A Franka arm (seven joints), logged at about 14 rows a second.
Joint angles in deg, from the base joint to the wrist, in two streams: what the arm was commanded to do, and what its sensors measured. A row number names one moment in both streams.
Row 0, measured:
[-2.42, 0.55, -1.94, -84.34, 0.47, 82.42, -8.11]
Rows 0 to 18, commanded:
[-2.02, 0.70, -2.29, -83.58, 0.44, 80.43, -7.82]
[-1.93, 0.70, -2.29, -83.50, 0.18, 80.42, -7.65]
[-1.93, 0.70, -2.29, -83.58, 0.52, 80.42, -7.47]
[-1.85, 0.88, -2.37, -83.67, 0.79, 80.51, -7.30]
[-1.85, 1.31, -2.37, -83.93, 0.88, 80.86, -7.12]
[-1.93, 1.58, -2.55, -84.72, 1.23, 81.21, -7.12]
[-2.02, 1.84, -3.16, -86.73, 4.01, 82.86, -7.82]
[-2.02, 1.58, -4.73, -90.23, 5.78, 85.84, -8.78]
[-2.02, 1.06, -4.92, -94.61, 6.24, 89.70, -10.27]
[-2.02, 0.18, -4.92, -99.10, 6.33, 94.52, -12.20]
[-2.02, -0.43, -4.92, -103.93, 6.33, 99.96, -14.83]
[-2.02, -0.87, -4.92, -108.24, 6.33, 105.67, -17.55]
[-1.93, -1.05, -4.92, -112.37, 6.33, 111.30, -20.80]
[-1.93, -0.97, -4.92, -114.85, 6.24, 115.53, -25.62]
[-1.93, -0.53, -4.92, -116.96, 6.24, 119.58, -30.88]
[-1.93, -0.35, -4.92, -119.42, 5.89, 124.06, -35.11]
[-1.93, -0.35, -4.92, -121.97, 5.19, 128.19, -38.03]
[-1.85, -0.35, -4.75, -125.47, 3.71, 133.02, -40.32]
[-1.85, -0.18, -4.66, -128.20, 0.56, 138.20, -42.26]
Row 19, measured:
[-2.41, 1.86, -4.46, -121.76, 3.73, 130.56, -37.88]
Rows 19 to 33, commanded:
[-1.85, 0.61, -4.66, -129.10, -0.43, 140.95, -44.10]
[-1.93, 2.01, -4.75, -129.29, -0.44, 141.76, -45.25]
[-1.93, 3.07, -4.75, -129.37, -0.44, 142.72, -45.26]
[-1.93, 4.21, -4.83, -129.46, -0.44, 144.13, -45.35]
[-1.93, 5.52, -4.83, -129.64, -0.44, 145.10, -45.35]
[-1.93, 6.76, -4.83, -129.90, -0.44, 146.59, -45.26]
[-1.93, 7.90, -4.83, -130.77, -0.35, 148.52, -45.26]
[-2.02, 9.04, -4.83, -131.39, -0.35, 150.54, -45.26]
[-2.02, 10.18, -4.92, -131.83, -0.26, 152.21, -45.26]
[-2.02, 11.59, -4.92, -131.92, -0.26, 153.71, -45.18]
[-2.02, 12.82, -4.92, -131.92, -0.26, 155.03, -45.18]
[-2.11, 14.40, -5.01, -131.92, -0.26, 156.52, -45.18]
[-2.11, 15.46, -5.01, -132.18, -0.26, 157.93, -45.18]
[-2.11, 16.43, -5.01, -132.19, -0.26, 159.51, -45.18]
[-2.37, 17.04, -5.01, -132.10, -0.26, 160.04, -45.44]
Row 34, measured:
[-2.40, 15.86, -4.52, -131.88, 0.19, 157.54, -44.40]
